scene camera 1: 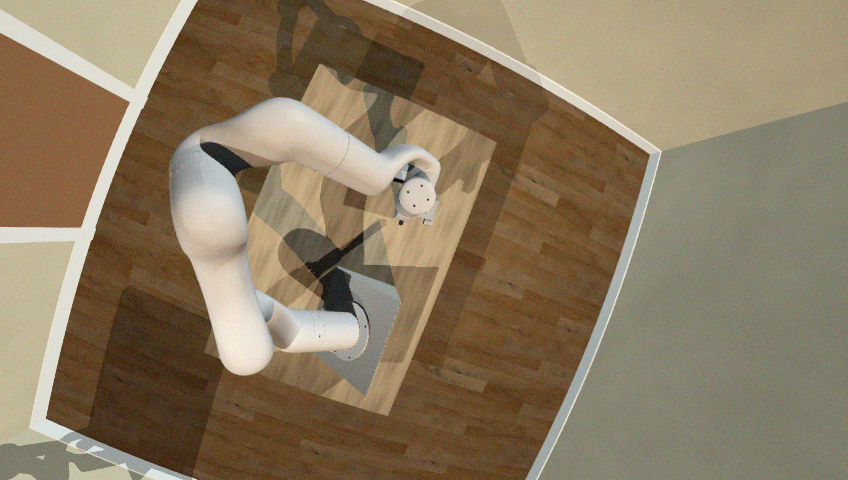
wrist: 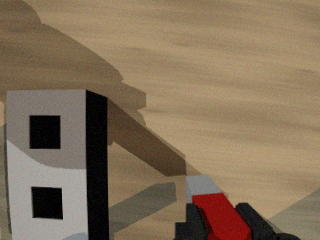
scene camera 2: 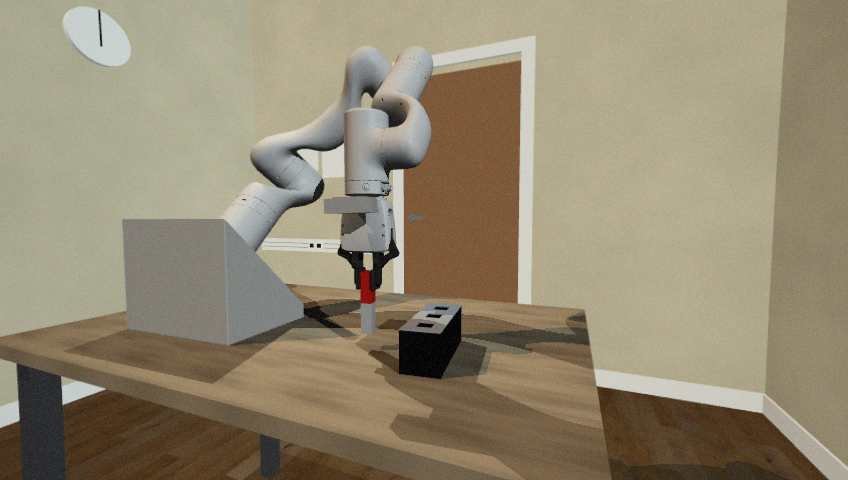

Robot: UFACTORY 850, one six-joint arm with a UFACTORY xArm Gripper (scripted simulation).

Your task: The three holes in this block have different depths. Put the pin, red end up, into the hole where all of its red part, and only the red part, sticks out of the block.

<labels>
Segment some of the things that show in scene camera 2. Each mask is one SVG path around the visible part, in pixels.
The gripper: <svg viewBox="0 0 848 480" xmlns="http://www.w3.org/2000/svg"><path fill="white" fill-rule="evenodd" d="M387 198L374 197L377 198L378 213L342 213L341 244L337 254L345 258L354 269L356 290L360 289L360 272L366 270L363 267L364 253L372 253L373 269L370 271L371 290L373 291L379 289L382 284L382 268L384 265L400 254L396 246L393 207L391 201L387 201Z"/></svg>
A black block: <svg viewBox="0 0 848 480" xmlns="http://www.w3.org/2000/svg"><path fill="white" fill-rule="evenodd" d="M461 305L429 303L399 328L399 374L441 379L461 342Z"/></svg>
A pin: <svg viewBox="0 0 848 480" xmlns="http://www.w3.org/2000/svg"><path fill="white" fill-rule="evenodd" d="M364 270L360 272L361 334L373 334L376 331L376 291L371 290L371 270Z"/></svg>
</labels>
